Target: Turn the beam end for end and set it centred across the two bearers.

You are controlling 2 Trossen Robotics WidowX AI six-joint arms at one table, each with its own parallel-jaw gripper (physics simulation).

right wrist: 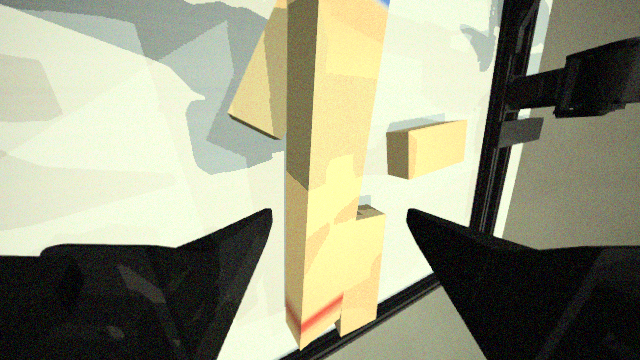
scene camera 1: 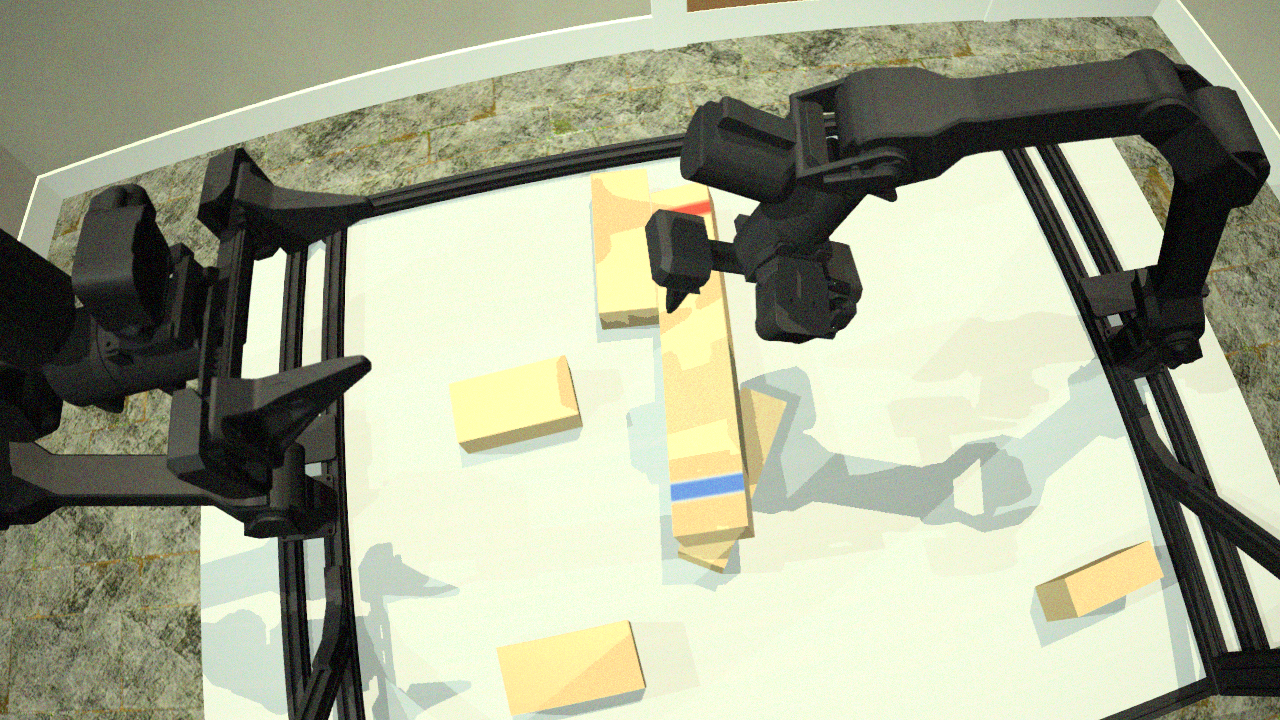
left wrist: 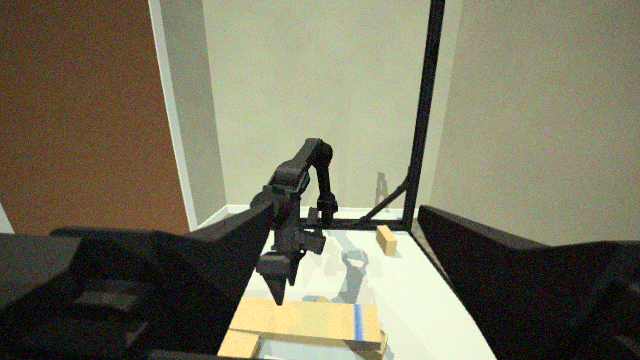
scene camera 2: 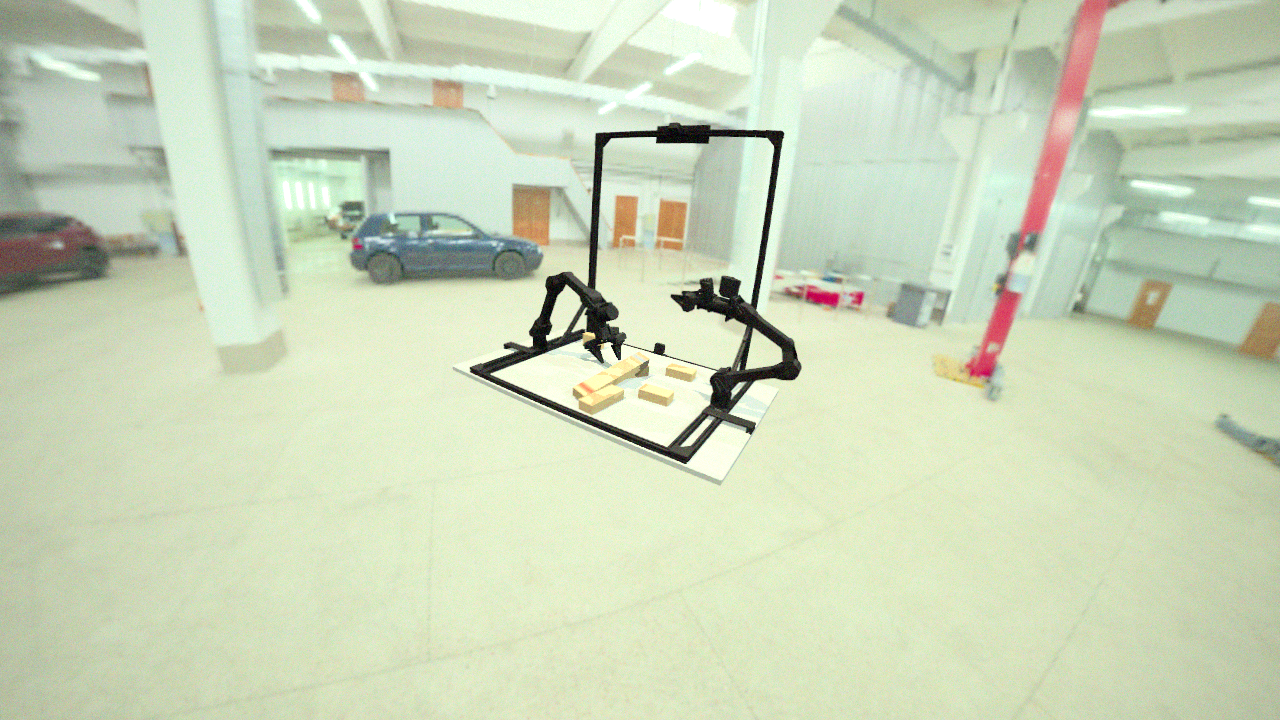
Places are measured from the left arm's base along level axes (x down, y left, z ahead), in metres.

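Pixels of known places: left gripper, fingertip midpoint: (scene camera 1: 369,277) (left wrist: 345,210) (scene camera 2: 676,293); right gripper, fingertip midpoint: (right wrist: 339,214) (scene camera 1: 715,314) (left wrist: 286,294) (scene camera 2: 611,361); left arm's base at its link origin: (right wrist: 512,94) (scene camera 1: 308,508) (scene camera 2: 720,405); right arm's base at its link origin: (scene camera 1: 1133,351) (left wrist: 327,221) (scene camera 2: 539,347).
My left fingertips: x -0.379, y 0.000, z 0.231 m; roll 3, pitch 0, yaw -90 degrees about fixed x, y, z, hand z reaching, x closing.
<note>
Ahead of a thing's pixels: the offset from my left fingertips to its top centre.
The beam (scene camera 1: 698,358) (scene camera 2: 613,375) (left wrist: 305,320) (right wrist: 345,100) is long and wooden, with a blue band near one end and a red band near the other. In scene camera 1 its blue end is nearer the bottom and lies over a skewed block @(dx +0.354, dy -0.041, dz +0.195 m) (scene camera 1: 765,429) (right wrist: 260,95). Its red end lies alongside another block @(dx +0.360, dy +0.234, dz +0.138 m) (scene camera 1: 622,259) (scene camera 2: 600,400) (right wrist: 367,280); whether it touches that block is unclear. My right gripper (scene camera 2: 610,358) (left wrist: 286,294) (right wrist: 339,214) is open and empty above the beam's red half. My left gripper (scene camera 2: 678,301) is open and empty, raised at the table's side, away from the beam.
In scene camera 1, one loose block @(dx +0.360, dy +0.074, dz +0.002 m) (scene camera 1: 516,402) (scene camera 2: 656,394) lies left of the beam, another @(dx +0.360, dy -0.188, dz +0.020 m) (scene camera 1: 572,667) (scene camera 2: 681,371) near the bottom, and a third @(dx +0.335, dy -0.226, dz +0.529 m) (scene camera 1: 1100,577) (left wrist: 386,240) at the lower right. Dark rails (scene camera 1: 537,170) border the white table.
</note>
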